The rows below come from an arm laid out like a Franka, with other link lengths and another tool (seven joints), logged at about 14 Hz.
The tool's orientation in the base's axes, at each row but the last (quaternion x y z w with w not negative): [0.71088 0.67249 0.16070 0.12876]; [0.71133 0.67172 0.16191 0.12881]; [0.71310 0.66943 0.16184 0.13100]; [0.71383 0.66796 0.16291 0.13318]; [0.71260 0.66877 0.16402 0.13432]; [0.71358 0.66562 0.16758 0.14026]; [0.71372 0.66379 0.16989 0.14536]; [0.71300 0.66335 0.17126 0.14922]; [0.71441 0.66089 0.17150 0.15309]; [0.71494 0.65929 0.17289 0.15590]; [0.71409 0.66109 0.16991 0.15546]
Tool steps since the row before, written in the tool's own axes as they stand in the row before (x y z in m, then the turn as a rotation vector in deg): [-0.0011 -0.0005 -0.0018 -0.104 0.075 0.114]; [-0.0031 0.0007 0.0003 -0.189 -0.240 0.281]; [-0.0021 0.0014 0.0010 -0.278 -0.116 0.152]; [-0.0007 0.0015 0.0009 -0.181 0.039 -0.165]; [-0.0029 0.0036 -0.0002 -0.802 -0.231 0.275]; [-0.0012 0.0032 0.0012 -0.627 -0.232 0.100]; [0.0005 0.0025 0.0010 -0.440 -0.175 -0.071]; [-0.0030 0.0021 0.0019 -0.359 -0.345 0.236]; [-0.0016 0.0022 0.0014 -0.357 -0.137 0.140]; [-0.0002 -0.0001 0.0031 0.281 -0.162 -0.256]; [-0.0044 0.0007 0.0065 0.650 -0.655 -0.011]
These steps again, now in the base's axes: [-0.0012 -0.0011 0.0014 0.110 -0.105 -0.080]; [0.0006 -0.0031 -0.0002 -0.115 -0.163 -0.364]; [0.0016 -0.0022 -0.0005 -0.058 -0.265 -0.201]; [0.0017 -0.0008 -0.0002 -0.042 -0.188 0.156]; [0.0030 -0.0031 0.0015 -0.138 -0.776 -0.389]; [0.0033 -0.0014 0.0002 -0.203 -0.606 -0.222]; [0.0027 0.0003 0.0002 -0.215 -0.427 -0.034]; [0.0025 -0.0031 -0.0009 -0.226 -0.329 -0.380]; [0.0025 -0.0018 -0.0003 -0.084 -0.344 -0.201]; [0.0013 -0.0002 -0.0028 -0.240 0.292 0.167]; [0.0032 -0.0044 -0.0057 -0.544 0.699 -0.259]
